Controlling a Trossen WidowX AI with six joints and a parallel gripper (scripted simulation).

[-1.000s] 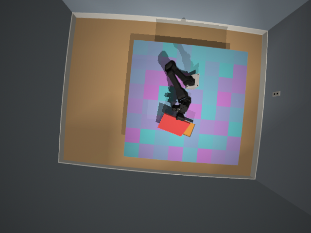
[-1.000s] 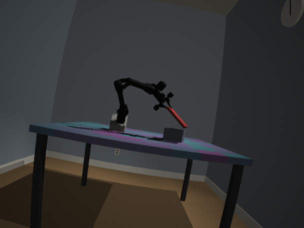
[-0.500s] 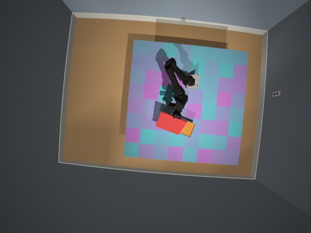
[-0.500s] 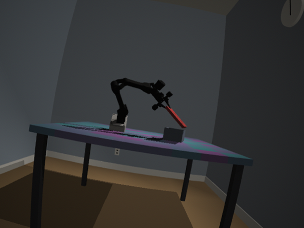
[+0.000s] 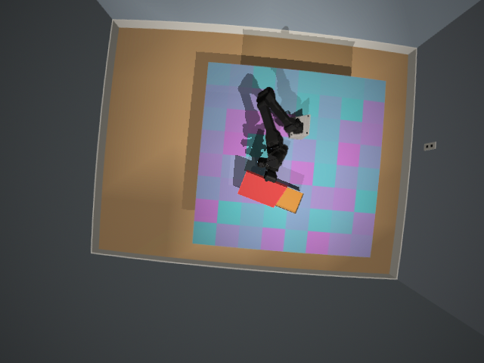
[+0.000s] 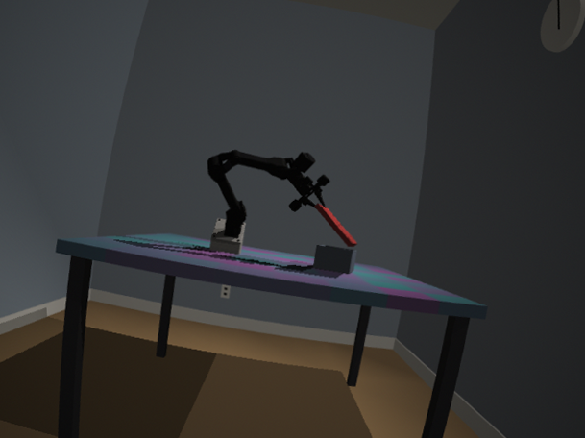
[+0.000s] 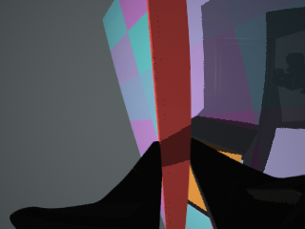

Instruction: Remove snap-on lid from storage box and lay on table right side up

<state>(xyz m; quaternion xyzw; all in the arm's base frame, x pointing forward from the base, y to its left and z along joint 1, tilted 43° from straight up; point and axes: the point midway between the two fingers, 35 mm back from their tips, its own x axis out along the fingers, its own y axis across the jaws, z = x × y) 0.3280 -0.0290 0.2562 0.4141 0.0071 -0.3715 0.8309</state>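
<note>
The red lid lies 6 cm ahead of my gripper tip, 2 cm to the right of it and 5 cm below it. Round my gripper tip: grey storage box (11 cm ahead, 16 cm to the left, 19 cm below).
</note>
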